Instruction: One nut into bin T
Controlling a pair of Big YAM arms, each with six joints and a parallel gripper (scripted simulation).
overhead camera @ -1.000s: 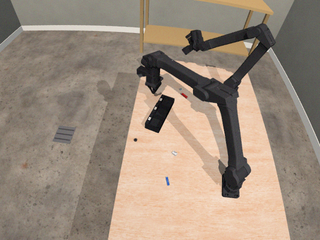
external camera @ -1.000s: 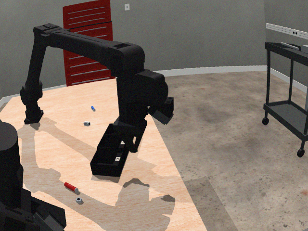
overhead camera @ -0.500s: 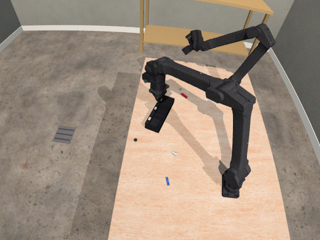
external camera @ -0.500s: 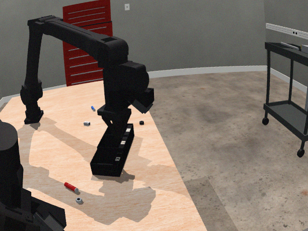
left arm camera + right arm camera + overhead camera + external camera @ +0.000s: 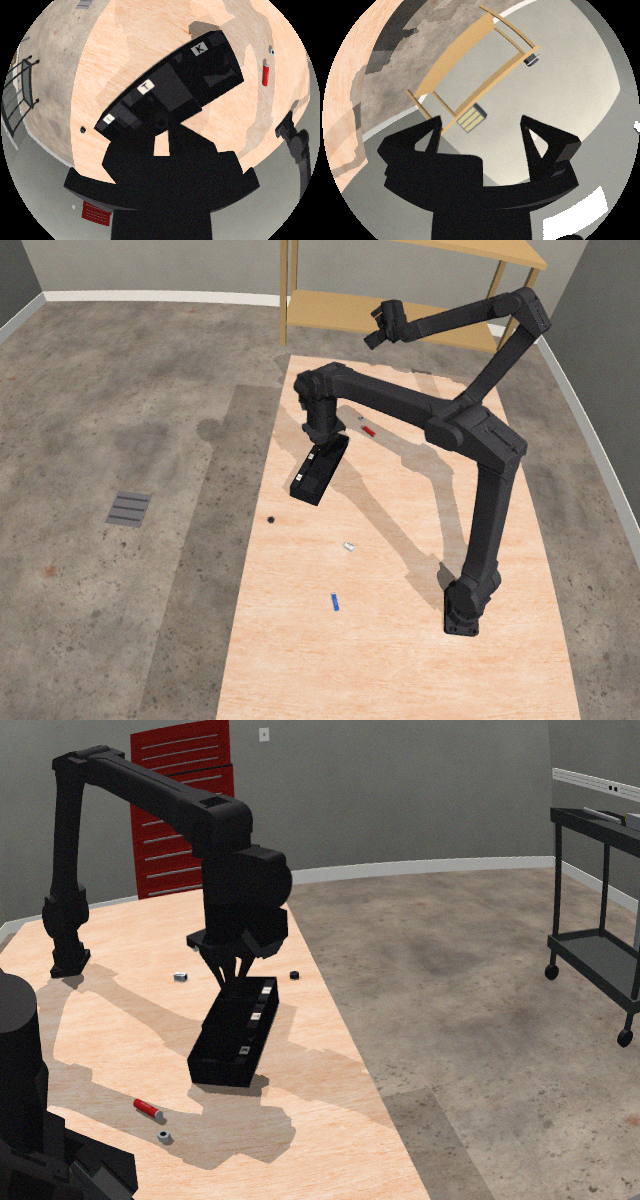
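My left gripper is now 6 cm above the black bin. The rest, counted from my left hand: grey nut 9 cm behind, 24 cm to the right, 8 cm below; then blue cylinder 11 cm behind, 39 cm to the left, 8 cm below; then red cylinder 12 cm behind, 19 cm to the right, 8 cm below.
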